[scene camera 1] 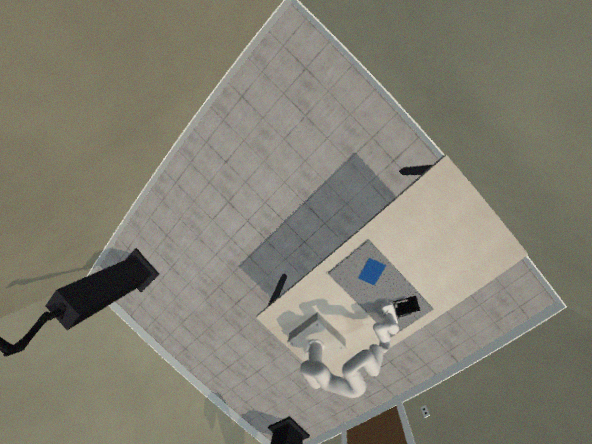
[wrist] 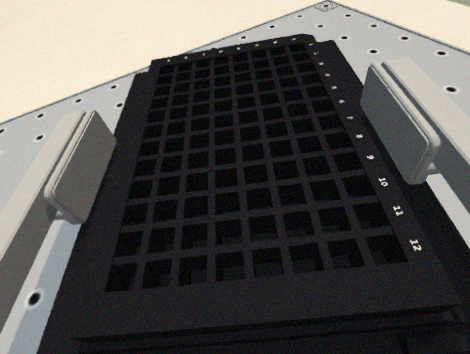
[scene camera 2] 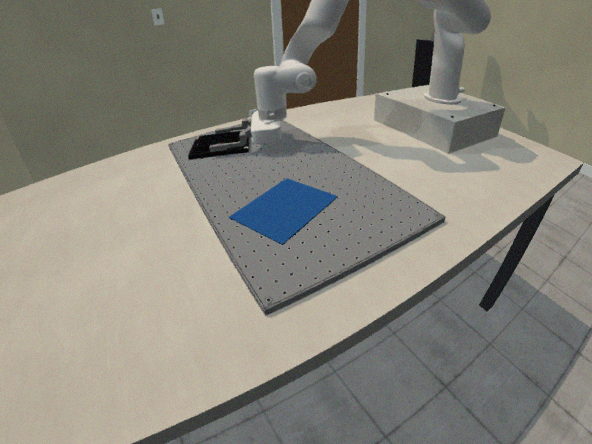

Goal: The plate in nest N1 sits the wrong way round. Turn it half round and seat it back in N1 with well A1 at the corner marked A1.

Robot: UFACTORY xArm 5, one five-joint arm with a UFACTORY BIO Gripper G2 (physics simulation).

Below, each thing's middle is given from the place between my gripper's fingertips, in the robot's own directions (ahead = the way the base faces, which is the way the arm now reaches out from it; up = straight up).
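The flat blue square [scene camera 2: 279, 213] is 36 cm to the left of my hand, 5 cm behind it and 2 cm below it. As for the black well plate [wrist: 250, 202], my gripper is 2 cm past it.
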